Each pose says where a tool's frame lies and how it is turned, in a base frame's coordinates. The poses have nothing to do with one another.
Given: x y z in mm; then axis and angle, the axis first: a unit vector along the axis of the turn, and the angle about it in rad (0 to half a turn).
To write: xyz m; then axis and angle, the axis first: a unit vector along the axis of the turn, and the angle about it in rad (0 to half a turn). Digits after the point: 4 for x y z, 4 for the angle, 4 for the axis.
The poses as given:
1: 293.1 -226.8 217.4 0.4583 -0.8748 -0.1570 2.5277
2: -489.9 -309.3 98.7 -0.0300 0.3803 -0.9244 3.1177
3: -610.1 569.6 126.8 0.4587 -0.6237 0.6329 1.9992
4: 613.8 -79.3 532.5 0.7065 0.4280 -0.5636 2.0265
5: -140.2 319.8 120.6 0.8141 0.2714 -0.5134 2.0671
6: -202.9 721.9 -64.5 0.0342 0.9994 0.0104 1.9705
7: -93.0 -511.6 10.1 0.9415 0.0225 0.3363 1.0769
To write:
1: 0.2931 -0.2268 0.2174 0.4583 -0.8748 -0.1570 2.5277
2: -0.4899 -0.3093 0.0987 -0.0300 0.3803 -0.9244 3.1177
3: -0.6101 0.5696 0.1268 0.4587 -0.6237 0.6329 1.9992
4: 0.6138 -0.0793 0.5325 0.7065 0.4280 -0.5636 2.0265
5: -0.1402 0.3198 0.1206 0.8141 0.2714 -0.5134 2.0671
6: -0.2029 0.7219 -0.0645 0.0342 0.9994 0.0104 1.9705
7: -0.0930 -0.5116 0.0101 0.9415 0.0225 0.3363 1.0769
